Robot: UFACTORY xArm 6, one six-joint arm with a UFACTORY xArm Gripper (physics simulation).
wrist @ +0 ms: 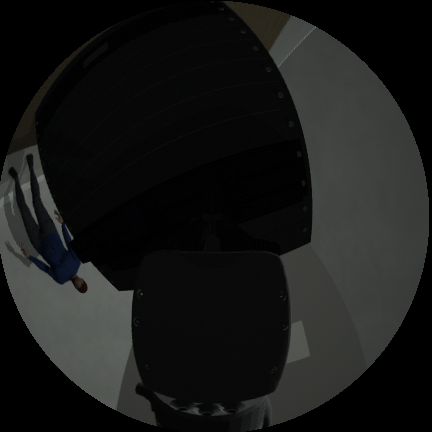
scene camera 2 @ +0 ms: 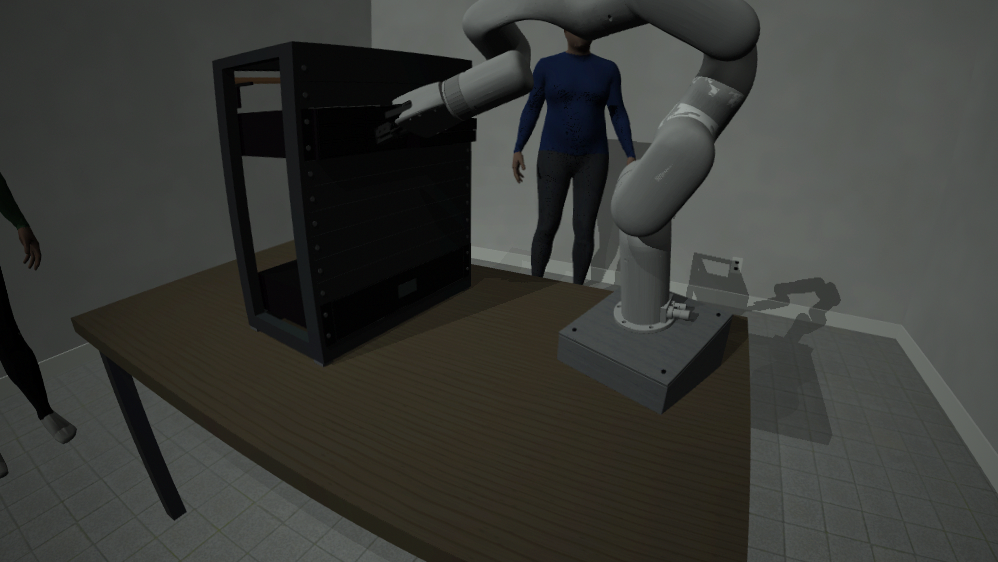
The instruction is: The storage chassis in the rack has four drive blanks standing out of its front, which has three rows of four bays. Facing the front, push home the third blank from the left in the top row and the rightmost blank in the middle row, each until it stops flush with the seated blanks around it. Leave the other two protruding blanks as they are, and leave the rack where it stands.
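Pixels of known places: gripper, fingertip midpoint: (wrist: pixel 212 193) (scene camera 2: pixel 377 137); arm's base at its link origin: (scene camera 2: pixel 644 315).
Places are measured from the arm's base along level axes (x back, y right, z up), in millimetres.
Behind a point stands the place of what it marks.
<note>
The black storage chassis (scene camera 2: pixel 343 131) {y -316, x -479, z 347 mm} (wrist: pixel 260 177) {y -312, x -479, z 338 mm} sits in the upper part of the dark rack (scene camera 2: pixel 307 209) {y -395, x -494, z 219 mm} (wrist: pixel 165 90) {y -243, x -496, z 187 mm}, which stands on the table. Its rows of bays face the robot. The picture is very dark, so which blanks stand out cannot be told. My gripper (scene camera 2: pixel 379 134) {y -251, x -460, z 332 mm} (wrist: pixel 212 193) {y -251, x -460, z 332 mm} is shut and empty. Its fingertips are close in front of the chassis, around the middle of its width; whether they touch a blank cannot be told. The gripper body hides part of the chassis front in both views.
The wooden table (scene camera 2: pixel 453 390) {y -308, x -244, z -96 mm} carries the rack and the robot's grey base block (scene camera 2: pixel 614 356) {y -137, x -12, z -32 mm}. A lower unit with a small light panel (scene camera 2: pixel 407 287) {y -152, x -497, z -8 mm} is at the rack's bottom. A person in blue (scene camera 2: pixel 578 104) (wrist: pixel 57 252) stands behind the table; another person (scene camera 2: pixel 26 244) shows partly at far left.
</note>
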